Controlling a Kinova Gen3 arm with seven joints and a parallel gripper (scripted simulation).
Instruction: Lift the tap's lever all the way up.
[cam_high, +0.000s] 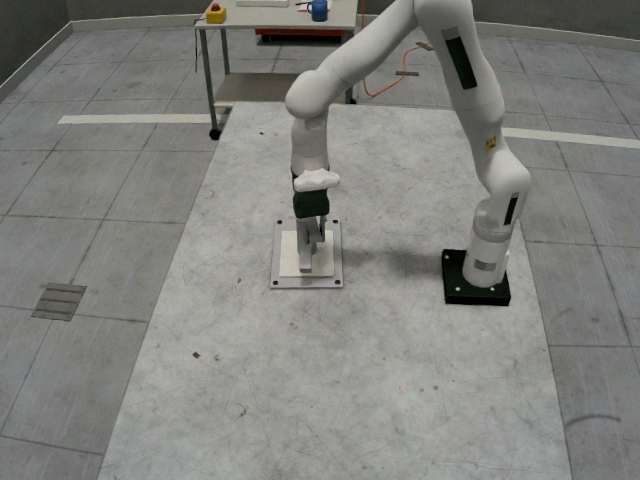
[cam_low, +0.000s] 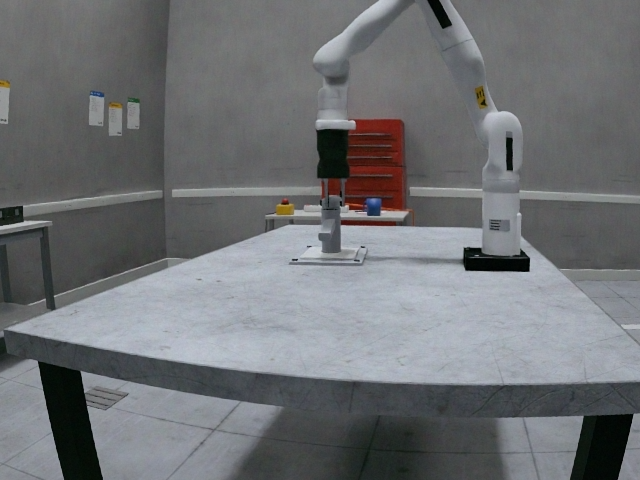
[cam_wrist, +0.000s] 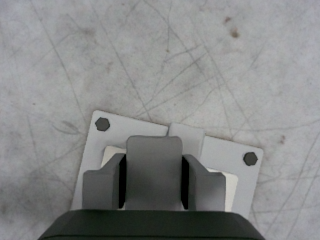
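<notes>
Now: the tap lever 40 mm to the right of my hand and 10 mm ahead of it. From my hand the other things lie so: tap (70 mm to the right, 40 mm below, 20 mm ahead).
</notes>
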